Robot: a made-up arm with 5 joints.
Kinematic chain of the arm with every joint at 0, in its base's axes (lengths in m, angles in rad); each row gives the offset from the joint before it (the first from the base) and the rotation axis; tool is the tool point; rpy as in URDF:
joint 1: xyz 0.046 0 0.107 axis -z
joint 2: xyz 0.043 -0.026 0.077 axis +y
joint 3: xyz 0.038 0 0.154 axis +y
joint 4: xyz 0.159 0 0.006 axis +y
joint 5: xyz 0.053 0.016 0 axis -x
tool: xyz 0 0 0 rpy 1.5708 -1.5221 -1.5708
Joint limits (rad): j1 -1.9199..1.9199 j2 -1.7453..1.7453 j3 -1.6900..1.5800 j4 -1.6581..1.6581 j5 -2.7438..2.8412
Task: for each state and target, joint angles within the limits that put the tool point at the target. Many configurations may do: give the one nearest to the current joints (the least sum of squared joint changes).
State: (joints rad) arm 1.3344 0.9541 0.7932 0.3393 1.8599
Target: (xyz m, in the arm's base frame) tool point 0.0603 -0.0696 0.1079
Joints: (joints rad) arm 1.2269 0.6157 1.2970 0.6708 1.8599
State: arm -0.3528 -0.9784 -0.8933 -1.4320 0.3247
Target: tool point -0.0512 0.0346 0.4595
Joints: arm 0.4391 -1.0091 -0.4149 -1.6581 0.3247
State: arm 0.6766 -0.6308 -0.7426 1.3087 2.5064
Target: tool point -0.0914 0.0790 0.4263
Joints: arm 0.5849 -1.2714 -0.9562 1.4194 2.5064
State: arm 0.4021 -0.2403 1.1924 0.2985 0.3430
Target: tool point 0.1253 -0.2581 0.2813
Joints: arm 1.2357 -0.0932 0.3881 0.0736 0.3430
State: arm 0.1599 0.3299 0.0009 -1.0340 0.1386
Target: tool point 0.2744 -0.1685 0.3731
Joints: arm 0.6004 0.1047 -0.0340 -1.0906 0.1386
